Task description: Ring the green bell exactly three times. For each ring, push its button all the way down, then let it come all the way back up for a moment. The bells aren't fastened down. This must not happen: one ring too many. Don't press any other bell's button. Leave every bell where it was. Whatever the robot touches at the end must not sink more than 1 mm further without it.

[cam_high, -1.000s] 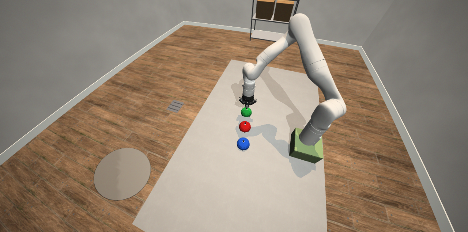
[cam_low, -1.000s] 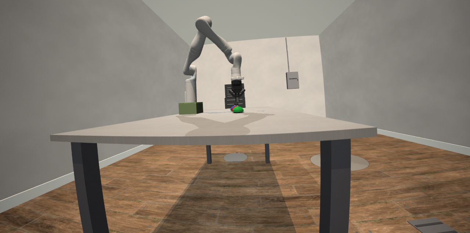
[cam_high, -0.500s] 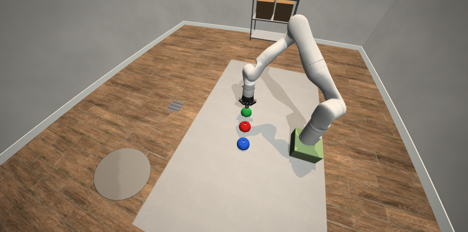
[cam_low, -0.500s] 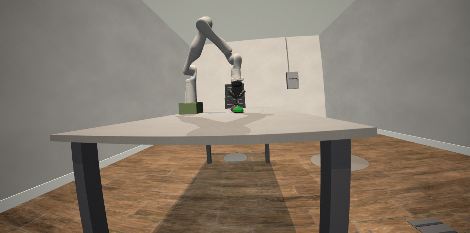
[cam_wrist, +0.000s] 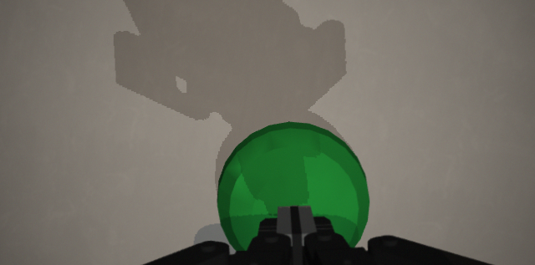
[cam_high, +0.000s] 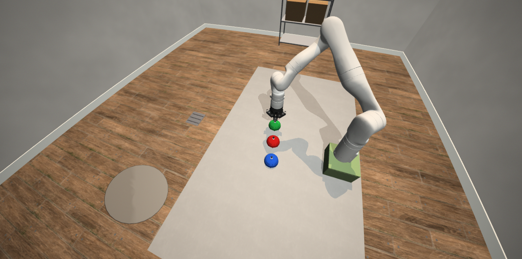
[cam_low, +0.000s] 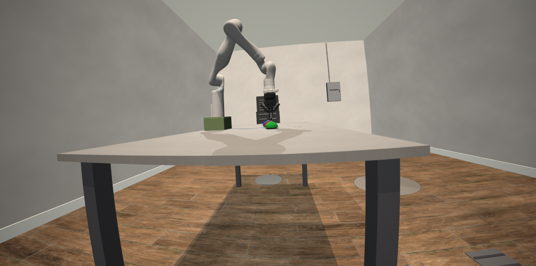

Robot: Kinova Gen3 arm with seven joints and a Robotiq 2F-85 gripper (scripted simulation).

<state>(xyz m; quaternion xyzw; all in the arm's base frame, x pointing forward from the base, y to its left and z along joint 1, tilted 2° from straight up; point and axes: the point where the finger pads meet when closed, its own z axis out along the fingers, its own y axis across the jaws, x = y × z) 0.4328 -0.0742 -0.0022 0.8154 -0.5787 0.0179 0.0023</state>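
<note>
My gripper is now 4 cm above the green bell. The rest, counted from my hand: red bell: 12 cm to the left, 4 cm below, 4 cm behind; blue bell: 24 cm to the left, 9 cm behind, 4 cm below.
</note>
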